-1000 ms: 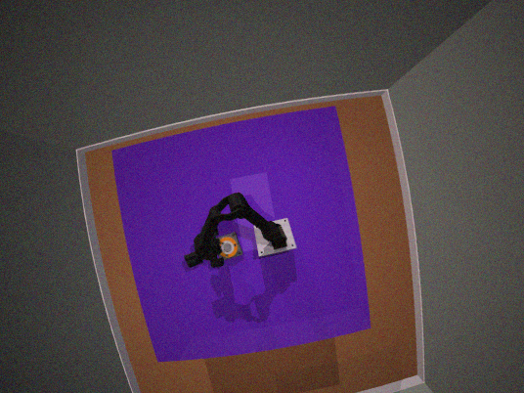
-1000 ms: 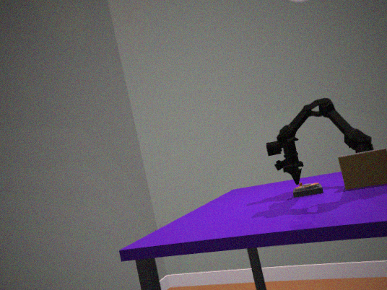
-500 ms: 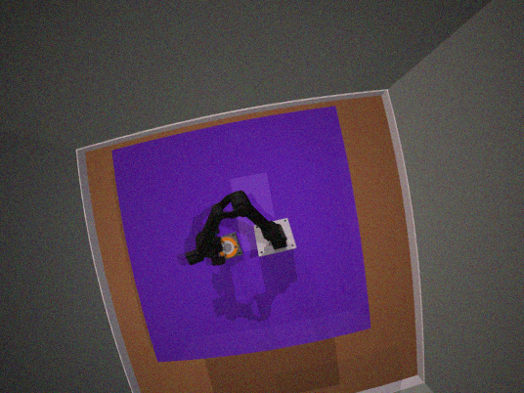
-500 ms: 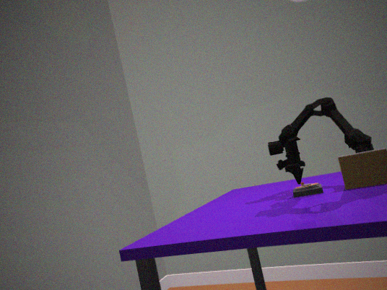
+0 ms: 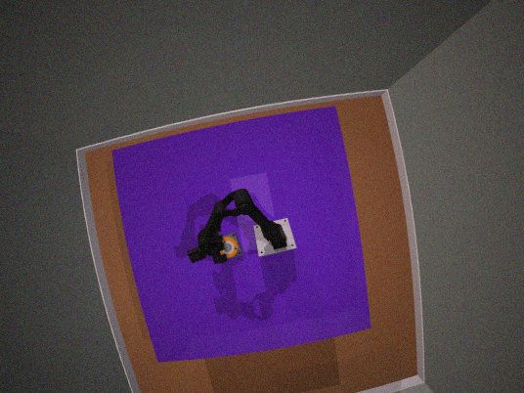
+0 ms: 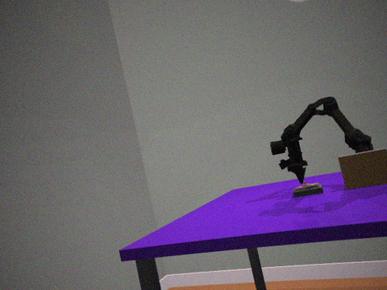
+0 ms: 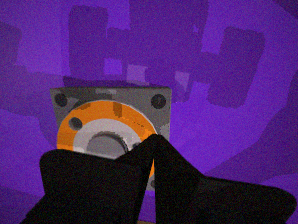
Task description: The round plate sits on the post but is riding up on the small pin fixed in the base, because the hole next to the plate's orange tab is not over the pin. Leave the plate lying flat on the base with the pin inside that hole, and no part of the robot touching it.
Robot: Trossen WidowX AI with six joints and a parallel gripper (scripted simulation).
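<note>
Now: gripper tip 5 cm to the right of the square base, 2 cm past it and 2 cm above it.
</note>
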